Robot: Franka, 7 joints.
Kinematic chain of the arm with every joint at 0, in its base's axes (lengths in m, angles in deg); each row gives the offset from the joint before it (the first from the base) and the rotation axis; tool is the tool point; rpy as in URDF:
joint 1: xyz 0 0 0.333 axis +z
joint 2: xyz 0 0 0 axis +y
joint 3: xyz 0 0 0.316 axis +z
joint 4: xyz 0.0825 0 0 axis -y
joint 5: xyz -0.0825 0 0.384 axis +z
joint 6: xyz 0 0 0 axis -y
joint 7: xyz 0.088 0 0 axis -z
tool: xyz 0 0 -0.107 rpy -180 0 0
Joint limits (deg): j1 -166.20..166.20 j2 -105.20..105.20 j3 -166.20..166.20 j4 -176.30..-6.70 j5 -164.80..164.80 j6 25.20..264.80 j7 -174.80..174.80
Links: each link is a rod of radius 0.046 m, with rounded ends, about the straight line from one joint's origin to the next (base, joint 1, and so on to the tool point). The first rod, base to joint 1, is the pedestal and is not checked.
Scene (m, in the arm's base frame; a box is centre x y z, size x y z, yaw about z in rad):
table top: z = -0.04
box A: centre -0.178 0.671 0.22 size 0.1 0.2 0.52 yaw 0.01
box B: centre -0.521 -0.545 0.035 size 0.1 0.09 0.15 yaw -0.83
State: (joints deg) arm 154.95 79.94 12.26 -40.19 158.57 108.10 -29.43
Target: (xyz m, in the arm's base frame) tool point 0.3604 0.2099 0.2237
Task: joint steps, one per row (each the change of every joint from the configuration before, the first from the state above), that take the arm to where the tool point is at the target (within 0.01 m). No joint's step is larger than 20 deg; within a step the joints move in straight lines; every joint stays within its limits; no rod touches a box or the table.
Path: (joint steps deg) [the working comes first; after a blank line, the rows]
Joints at the target: 136.82 105.20 -70.44 -147.51 157.32 145.90 -29.43
Straight joint move there: touches the table top.

1: -14.00 -16.14 -7.46 -4.60 1.56 -0.75 -1.51
2: -14.00 -16.15 -7.46 -4.60 1.55 -0.76 -1.51
3: -14.00 -16.14 -7.46 -4.60 1.56 -0.75 -1.51
4: -14.00 -16.15 -7.46 -4.61 1.56 -0.75 -1.51
5: 5.38 16.35 -11.43 -7.91 -0.12 6.96 7.68
6: 5.38 16.36 -11.43 -7.92 -0.12 6.96 7.68
7: 5.37 16.35 -11.43 -7.92 -0.13 6.96 7.69
8: 5.38 16.35 -11.43 -7.91 -0.12 6.96 7.68
9: 5.38 16.36 -11.43 -7.92 -0.12 6.96 7.69
10: 3.66 2.69 1.43 -16.44 -2.29 2.00 -10.80
11: 3.66 2.69 1.43 -16.45 -2.29 2.01 -10.79
12: 3.66 2.69 1.43 -16.44 -2.29 2.00 -10.79

